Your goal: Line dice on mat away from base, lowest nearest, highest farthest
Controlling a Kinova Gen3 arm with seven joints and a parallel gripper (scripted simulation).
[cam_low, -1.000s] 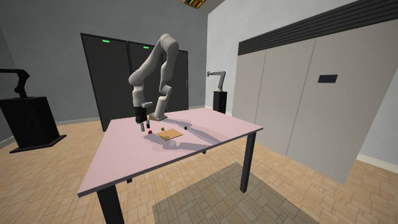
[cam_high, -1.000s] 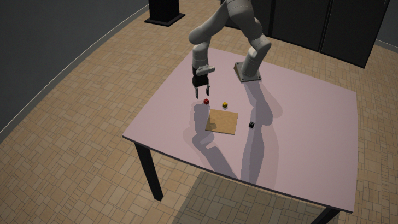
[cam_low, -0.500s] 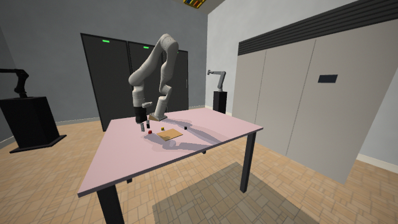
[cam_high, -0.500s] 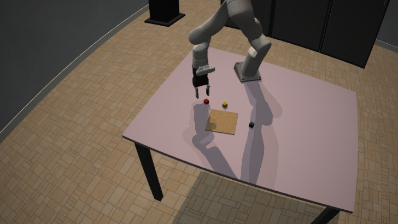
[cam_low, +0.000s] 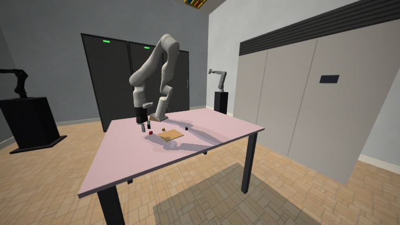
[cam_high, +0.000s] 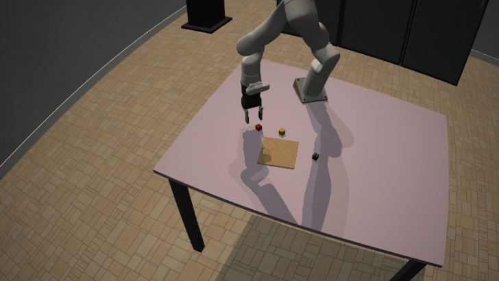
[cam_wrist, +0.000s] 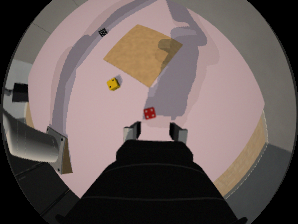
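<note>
The red die lies 10 mm ahead of my hand, 30 mm to the left of it and 40 mm below it. The rest, counted from my hand: yellow die 20 mm behind, 120 mm to the left, 40 mm below; then square mat 90 mm ahead, 150 mm to the left, 50 mm below; then black die 50 mm ahead, 290 mm to the left, 40 mm below.
</note>
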